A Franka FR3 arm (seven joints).
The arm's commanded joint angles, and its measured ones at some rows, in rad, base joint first. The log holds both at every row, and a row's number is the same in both.
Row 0, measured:
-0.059, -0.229, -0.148, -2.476, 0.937, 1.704, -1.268
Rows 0 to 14, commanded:
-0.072, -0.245, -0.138, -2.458, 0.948, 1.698, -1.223
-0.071, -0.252, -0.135, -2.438, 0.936, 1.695, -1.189
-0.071, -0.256, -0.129, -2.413, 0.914, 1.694, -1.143
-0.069, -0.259, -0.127, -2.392, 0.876, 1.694, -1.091
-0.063, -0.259, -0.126, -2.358, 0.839, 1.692, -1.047
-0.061, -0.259, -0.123, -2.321, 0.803, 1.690, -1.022
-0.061, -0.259, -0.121, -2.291, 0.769, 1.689, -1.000
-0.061, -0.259, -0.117, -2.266, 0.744, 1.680, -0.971
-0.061, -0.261, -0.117, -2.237, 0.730, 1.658, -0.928
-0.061, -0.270, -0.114, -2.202, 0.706, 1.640, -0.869
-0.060, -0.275, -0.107, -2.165, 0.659, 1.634, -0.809
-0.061, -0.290, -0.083, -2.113, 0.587, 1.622, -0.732
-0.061, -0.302, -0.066, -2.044, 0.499, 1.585, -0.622
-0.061, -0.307, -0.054, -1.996, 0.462, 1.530, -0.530
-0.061, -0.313, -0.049, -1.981, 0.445, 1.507, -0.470
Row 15, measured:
-0.058, -0.297, -0.076, -2.077, 0.534, 1.604, -0.658
